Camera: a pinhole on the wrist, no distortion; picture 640 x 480 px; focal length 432.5 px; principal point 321.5 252.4 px. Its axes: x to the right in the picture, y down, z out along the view. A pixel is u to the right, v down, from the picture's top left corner.
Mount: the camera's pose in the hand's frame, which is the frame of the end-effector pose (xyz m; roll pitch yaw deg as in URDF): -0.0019 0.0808 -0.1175 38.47 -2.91 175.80
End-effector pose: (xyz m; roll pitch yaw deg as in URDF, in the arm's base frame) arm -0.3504 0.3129 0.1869 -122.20 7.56 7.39
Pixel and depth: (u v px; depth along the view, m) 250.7 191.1 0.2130
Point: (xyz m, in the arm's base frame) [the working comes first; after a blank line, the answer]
In the camera's frame: -0.0349 -0.0302 0.2130

-0.3144 0.2165 -0.0308
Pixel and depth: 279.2 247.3 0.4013
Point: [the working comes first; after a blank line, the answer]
In the camera's frame: -0.0392 -0.0047 0.4013

-0.3280 0.3021 -0.1999
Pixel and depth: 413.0 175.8 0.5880
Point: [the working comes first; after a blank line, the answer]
In the camera's frame: 0.1244 -0.1041 0.5880

-0.4952 0.2491 -0.4019
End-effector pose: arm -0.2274 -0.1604 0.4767 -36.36 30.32 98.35
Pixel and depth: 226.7 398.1 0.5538
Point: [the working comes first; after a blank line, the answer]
In the camera's frame: -0.1214 0.1866 0.5538

-0.7239 0.0012 0.5538
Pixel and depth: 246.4 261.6 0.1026
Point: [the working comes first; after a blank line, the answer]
In the camera's frame: -0.0178 0.0022 0.1026

-0.3130 -0.2094 0.3665
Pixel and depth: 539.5 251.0 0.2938
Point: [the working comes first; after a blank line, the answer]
In the camera's frame: 0.1481 -0.0010 0.2938

-0.4950 -0.3420 0.4822
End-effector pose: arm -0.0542 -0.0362 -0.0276 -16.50 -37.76 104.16
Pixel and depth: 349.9 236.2 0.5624
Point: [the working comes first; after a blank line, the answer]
In the camera's frame: 0.0369 -0.0211 0.5624

-0.5319 -0.2569 0.1137
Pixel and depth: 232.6 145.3 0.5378
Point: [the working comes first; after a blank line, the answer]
In the camera's frame: -0.1105 -0.1332 0.5378

-0.6079 -0.0862 0.1172
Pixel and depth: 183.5 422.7 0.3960
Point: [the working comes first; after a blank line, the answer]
In the camera's frame: -0.1264 0.1559 0.3960

-0.3097 -0.1117 0.2372
